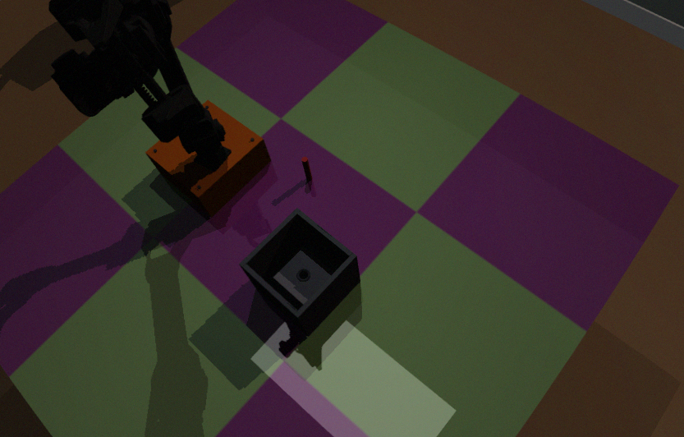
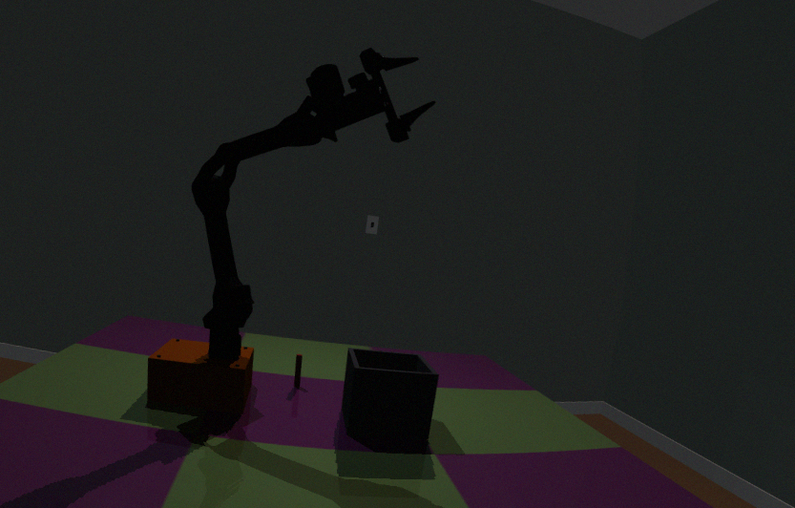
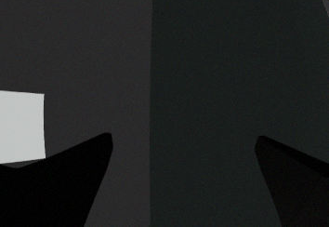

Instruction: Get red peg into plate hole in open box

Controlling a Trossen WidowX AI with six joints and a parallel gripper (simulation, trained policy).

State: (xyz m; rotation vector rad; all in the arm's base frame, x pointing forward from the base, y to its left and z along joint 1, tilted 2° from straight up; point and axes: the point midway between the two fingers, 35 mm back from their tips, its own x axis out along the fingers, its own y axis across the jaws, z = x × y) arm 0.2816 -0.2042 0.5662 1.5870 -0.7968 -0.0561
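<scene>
My gripper tip is 110 mm past the red peg, 300 mm to the right of it and 640 mm above it. Also, from my gripper tip: grey plate (30 mm ahead, 80 mm to the left, 640 mm below).
</scene>
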